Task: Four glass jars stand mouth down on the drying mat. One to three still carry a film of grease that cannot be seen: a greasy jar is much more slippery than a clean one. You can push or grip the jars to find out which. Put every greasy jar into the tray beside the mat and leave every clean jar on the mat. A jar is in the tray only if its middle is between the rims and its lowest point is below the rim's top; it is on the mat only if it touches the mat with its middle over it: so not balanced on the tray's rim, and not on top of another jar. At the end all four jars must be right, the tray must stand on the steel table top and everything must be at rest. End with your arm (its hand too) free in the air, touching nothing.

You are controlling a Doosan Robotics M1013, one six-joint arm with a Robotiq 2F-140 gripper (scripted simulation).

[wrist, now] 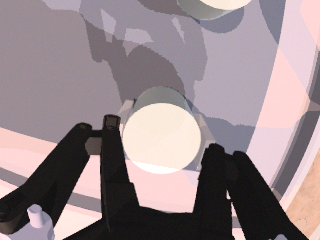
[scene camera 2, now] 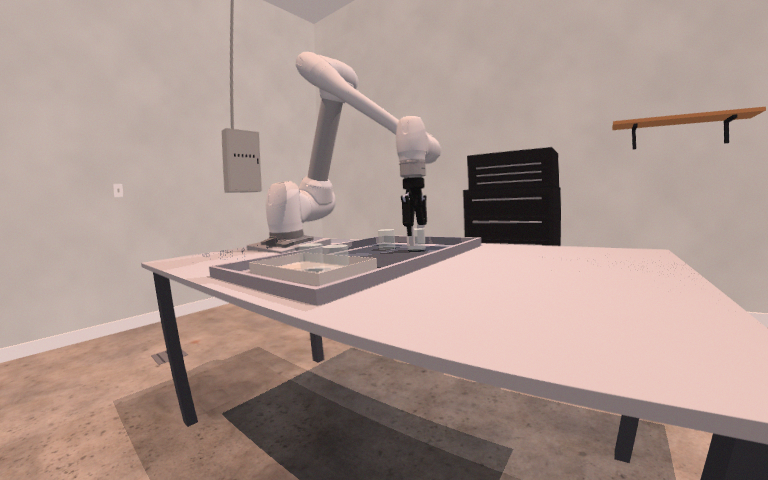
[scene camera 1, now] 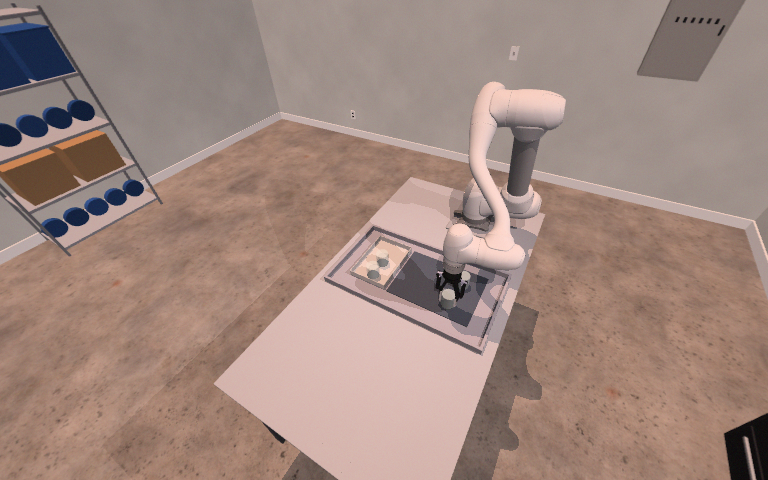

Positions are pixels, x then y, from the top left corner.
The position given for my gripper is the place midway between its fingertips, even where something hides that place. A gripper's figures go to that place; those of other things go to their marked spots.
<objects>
My gripper (wrist: 161, 119) is 22 cm from the lens. A dark drying mat (wrist: 69, 69) is 25 cm from the lens.
</objects>
